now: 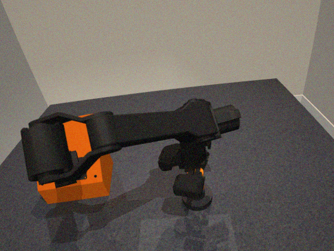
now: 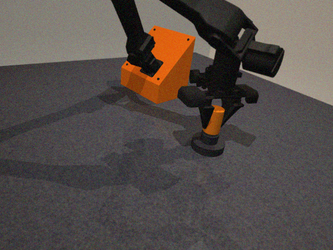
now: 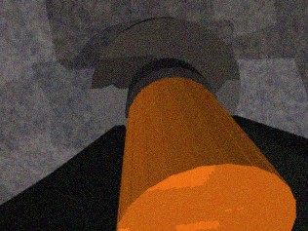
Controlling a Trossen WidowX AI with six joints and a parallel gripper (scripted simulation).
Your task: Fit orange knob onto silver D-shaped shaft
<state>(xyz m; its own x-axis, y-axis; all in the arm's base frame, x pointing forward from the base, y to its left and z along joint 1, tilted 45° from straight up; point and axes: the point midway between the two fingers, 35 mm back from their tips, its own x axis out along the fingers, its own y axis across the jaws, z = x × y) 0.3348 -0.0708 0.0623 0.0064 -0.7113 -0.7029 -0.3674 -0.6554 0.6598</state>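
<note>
Now: the round pedestal 30 mm below my gripper tip. From my gripper tip the other things lie so: orange knob (30 mm above).
</note>
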